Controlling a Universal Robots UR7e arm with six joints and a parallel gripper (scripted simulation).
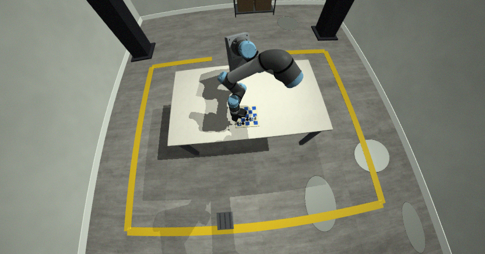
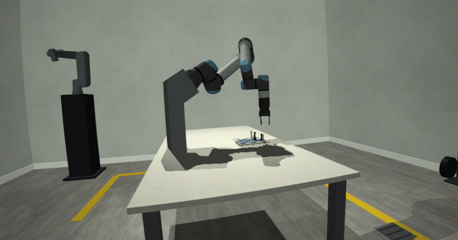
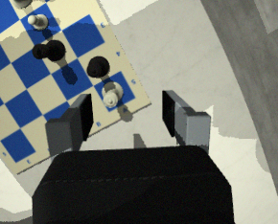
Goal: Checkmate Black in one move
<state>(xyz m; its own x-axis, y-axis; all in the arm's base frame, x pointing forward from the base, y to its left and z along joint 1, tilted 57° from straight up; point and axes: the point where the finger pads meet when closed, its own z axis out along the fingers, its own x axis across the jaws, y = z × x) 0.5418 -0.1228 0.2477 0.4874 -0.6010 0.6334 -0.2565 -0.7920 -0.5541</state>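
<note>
My hand is 11 cm above the white piece and 2 cm past it. Also, from my hand: black piece 11 cm below, 3 cm to the left, 2 cm behind; then chessboard 14 cm below, 9 cm behind, 8 cm to the left; then white pawn 12 cm below, 11 cm to the left, 5 cm behind.
</note>
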